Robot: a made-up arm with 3 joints. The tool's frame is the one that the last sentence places. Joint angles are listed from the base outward.
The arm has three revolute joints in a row. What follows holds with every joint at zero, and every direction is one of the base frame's.
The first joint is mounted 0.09 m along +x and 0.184 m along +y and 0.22 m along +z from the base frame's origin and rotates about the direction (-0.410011, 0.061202, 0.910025), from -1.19 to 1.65 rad.
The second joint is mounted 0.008 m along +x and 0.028 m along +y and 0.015 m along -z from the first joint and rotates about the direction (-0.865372, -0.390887, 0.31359), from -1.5 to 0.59 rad.
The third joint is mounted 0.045 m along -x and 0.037 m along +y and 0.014 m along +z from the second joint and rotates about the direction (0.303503, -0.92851, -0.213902), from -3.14 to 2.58 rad.
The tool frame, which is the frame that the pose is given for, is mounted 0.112 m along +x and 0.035 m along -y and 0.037 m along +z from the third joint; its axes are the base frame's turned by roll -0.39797, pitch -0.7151 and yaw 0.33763 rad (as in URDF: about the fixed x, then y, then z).
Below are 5 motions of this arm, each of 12 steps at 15 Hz.
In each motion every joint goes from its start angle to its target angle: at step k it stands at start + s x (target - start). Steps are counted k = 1, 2, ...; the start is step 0. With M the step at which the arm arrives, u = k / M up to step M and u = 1 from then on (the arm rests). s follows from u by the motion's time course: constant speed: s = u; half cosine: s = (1 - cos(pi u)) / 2; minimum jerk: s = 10 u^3 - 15 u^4 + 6 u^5.
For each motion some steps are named. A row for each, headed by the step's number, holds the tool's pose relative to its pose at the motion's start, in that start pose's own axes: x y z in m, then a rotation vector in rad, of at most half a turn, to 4 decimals.
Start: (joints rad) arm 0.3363 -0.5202 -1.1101
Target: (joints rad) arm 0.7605 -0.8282 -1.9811
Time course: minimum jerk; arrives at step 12
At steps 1, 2, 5, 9, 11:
1: -0.0002 0.0004 -0.0005 0.0010 0.0045 0.0038
2: -0.0013 0.0028 -0.0034 0.0072 0.0316 0.0263
5: -0.0201 0.0260 -0.0310 0.0639 0.3136 0.2549
9: -0.0809 0.0530 -0.0610 0.1416 0.8332 0.6480
11: -0.0942 0.0551 -0.0629 0.1533 0.9289 0.7164

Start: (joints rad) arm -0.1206 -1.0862 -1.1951
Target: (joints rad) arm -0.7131 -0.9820 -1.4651
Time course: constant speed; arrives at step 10
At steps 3, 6, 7, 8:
3: 0.0067 0.0024 0.0078 0.0707 -0.0687 -0.0182
6: 0.0128 0.0041 0.0166 0.1406 -0.1386 -0.0346
7: 0.0147 0.0045 0.0198 0.1638 -0.1622 -0.0396
8: 0.0165 0.0048 0.0231 0.1868 -0.1859 -0.0444

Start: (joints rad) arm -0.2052 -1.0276 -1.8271
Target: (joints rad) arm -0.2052 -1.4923 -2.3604
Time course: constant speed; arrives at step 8
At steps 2, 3, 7, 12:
2: -0.0021 0.0183 -0.0056 0.0965 0.0596 0.1394
3: -0.0043 0.0277 -0.0074 0.1403 0.0877 0.2126
7: -0.0199 0.0641 -0.0096 0.2844 0.1883 0.5257
12: -0.0255 0.0723 -0.0089 0.3121 0.2102 0.6084

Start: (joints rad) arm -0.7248 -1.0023 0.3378
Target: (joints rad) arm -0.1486 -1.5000 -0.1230
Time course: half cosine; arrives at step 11
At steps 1, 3, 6, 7, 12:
1: -0.0005 0.0006 -0.0016 0.0037 0.0169 0.0074
3: -0.0052 0.0050 -0.0133 0.0297 0.1442 0.0629
6: -0.0257 0.0151 -0.0395 0.0800 0.4811 0.2039
7: -0.0349 0.0175 -0.0465 0.0913 0.5975 0.2496
12: -0.0572 0.0203 -0.0576 0.1057 0.8475 0.3401

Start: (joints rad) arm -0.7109 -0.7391 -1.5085
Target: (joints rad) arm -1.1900 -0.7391 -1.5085
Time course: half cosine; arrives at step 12
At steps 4, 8, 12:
4: 0.0050 -0.0016 0.0109 0.0665 -0.0897 -0.0432
8: 0.0117 -0.0074 0.0334 0.1996 -0.2692 -0.1297
12: 0.0133 -0.0116 0.0446 0.2661 -0.3589 -0.1730

